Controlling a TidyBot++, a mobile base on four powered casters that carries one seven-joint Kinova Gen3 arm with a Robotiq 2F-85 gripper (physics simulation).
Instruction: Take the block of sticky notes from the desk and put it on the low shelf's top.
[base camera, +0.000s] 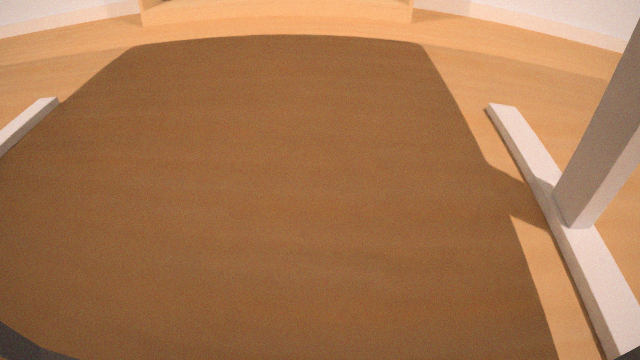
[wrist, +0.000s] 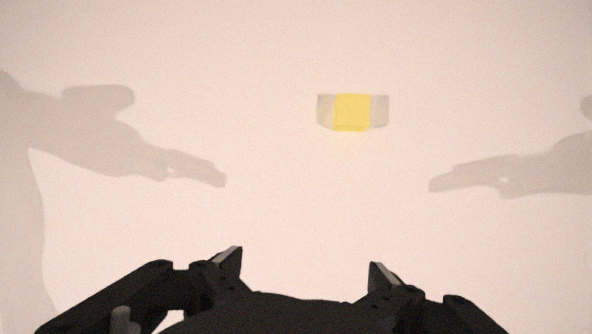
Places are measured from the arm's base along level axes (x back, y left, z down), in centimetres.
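Pixels of known places: gripper, between the fingertips: (wrist: 303, 268).
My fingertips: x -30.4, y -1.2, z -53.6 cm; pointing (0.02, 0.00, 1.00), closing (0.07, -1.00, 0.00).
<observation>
Ahead of a thing's pixels: the offset from my fingertips to its top centre. "pt": to the spot under its first point. Level surfaces: height alone.
The yellow block of sticky notes {dy -6.4, dx -16.5, dz +17.4 cm} (wrist: 351, 112) lies on the white desk top {dz +21.3 cm} (wrist: 300, 215) in the wrist view, right of centre in the upper half, with faint shadows on both sides of it. My gripper (wrist: 303, 268) is open and empty above the desk, its fingers wide apart at the bottom of the wrist view; the block lies beyond the fingertips and a little to the right. In the base camera view, the bottom part of a wooden shelf (base camera: 280, 12) shows at the top edge; its top is out of view.
In the base camera view, a white desk foot (base camera: 582, 250) with an upright leg {pt dy -38.7, dx -11.9, dz +77.2 cm} (base camera: 600, 145) stands at the right, and the end of another foot {pt dy +78.9, dx -36.1, dz +91.5 cm} (base camera: 30, 122) shows at the left. The desk's dark shadow covers the wooden floor between them. White walls stand behind the shelf.
</observation>
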